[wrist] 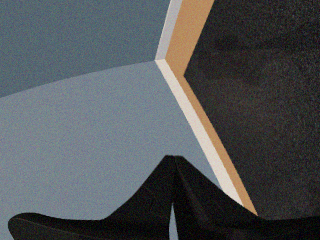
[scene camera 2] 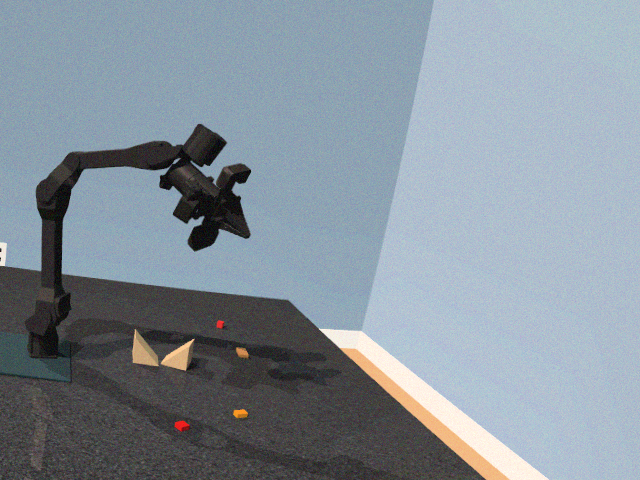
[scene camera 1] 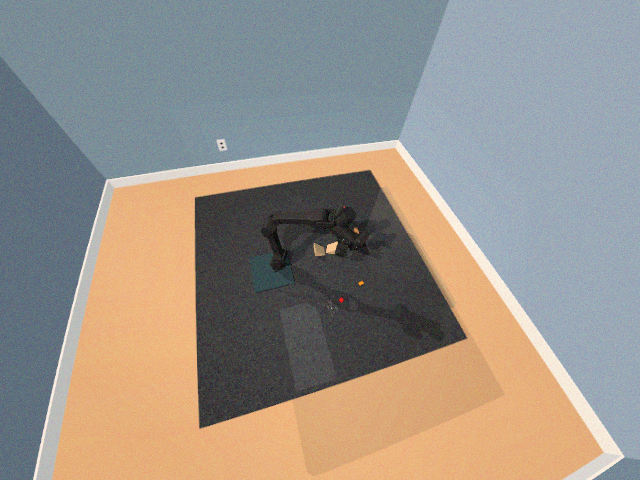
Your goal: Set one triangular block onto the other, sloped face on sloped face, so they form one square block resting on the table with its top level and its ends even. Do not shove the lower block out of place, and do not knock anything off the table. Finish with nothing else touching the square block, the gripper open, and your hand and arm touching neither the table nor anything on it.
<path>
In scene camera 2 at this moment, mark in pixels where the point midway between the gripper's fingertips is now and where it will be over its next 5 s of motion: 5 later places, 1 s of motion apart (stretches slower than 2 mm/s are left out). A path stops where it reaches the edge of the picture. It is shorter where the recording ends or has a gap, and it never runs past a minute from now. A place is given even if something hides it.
My gripper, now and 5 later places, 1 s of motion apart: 248, 236; 181, 346; 178, 364; 181, 360; 188, 327; 190, 326
</path>
